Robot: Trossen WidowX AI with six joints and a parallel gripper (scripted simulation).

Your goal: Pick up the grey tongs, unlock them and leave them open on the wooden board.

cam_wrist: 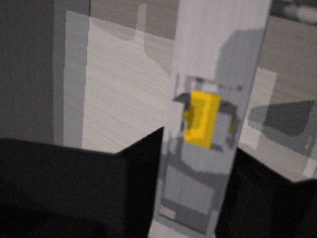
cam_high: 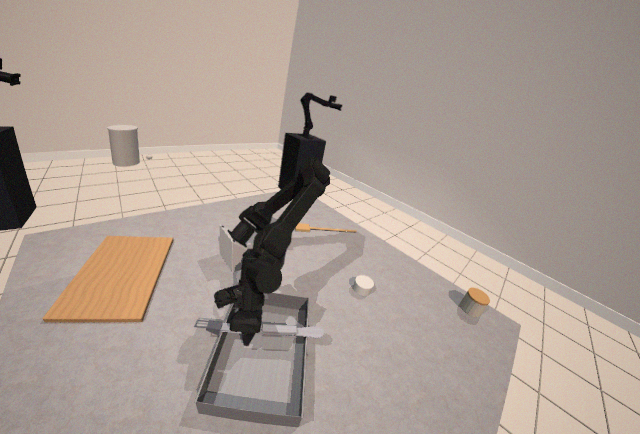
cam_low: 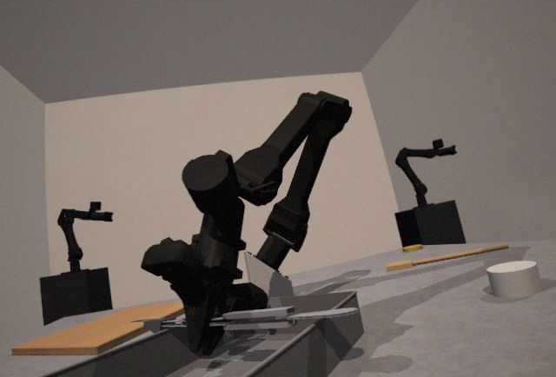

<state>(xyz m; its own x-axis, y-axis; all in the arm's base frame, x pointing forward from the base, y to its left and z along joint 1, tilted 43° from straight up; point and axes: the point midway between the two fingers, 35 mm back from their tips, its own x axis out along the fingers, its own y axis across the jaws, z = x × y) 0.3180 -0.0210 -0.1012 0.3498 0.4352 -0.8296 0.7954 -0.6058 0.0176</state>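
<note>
Now: gripper tip 30 mm to the right of the roasting tin and 20 mm short of it. Also, from my gripper tip: wooden board (390 mm behind, 270 mm to the right, 20 mm below); yellow lock tab (30 mm behind, 30 mm above, 10 mm to the right); white puck (430 mm to the left, 20 mm behind, 10 mm below).
</note>
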